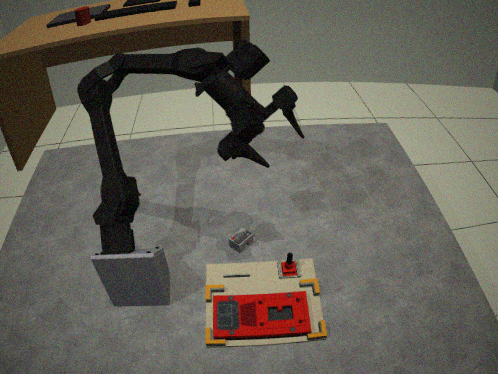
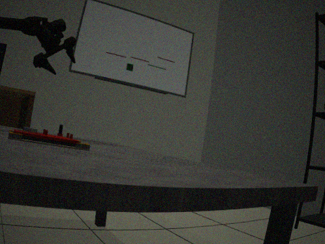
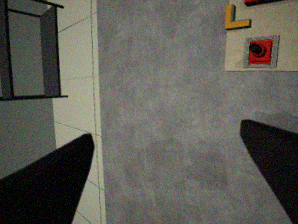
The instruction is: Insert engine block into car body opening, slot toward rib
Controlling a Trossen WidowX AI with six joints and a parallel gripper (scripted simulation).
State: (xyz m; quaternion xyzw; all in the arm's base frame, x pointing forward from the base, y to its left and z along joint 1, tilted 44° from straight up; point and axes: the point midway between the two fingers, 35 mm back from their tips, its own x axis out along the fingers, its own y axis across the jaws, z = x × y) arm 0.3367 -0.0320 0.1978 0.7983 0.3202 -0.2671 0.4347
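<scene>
Now: the grey engine block 90 mm behind my gripper tip, 10 mm to the left of it and 260 mm below it.
</scene>
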